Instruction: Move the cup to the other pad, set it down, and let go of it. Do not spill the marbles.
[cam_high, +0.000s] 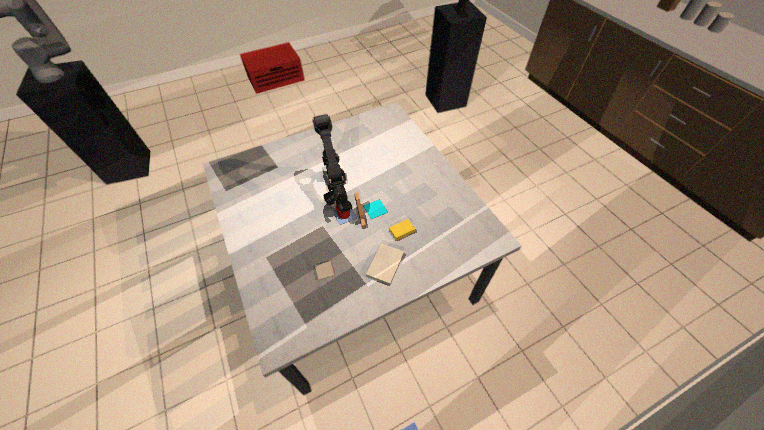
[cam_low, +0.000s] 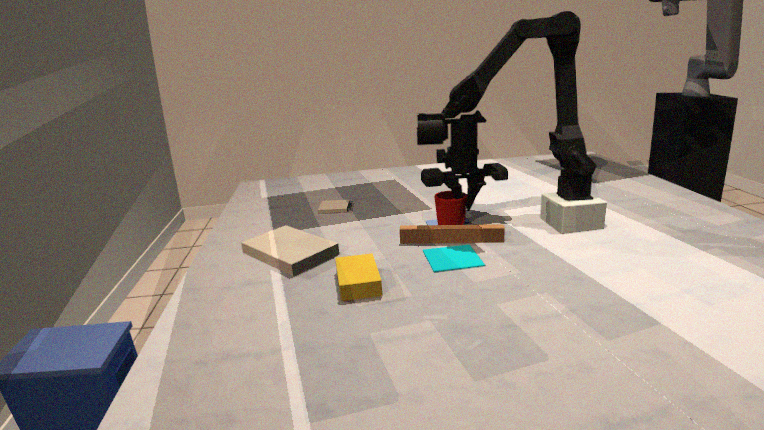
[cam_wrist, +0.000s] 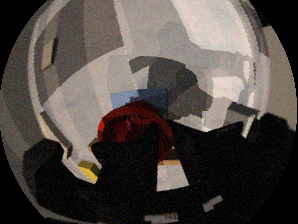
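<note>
The teal pad is 170 mm to the left of my gripper tip, 50 mm ahead of it and 40 mm below it. The rest, counted from my gripper tip: wooden bar 90 mm to the left, 40 mm ahead, 30 mm below; yellow block 260 mm to the left, 230 mm ahead, 20 mm below; red cup 30 mm ahead.
</note>
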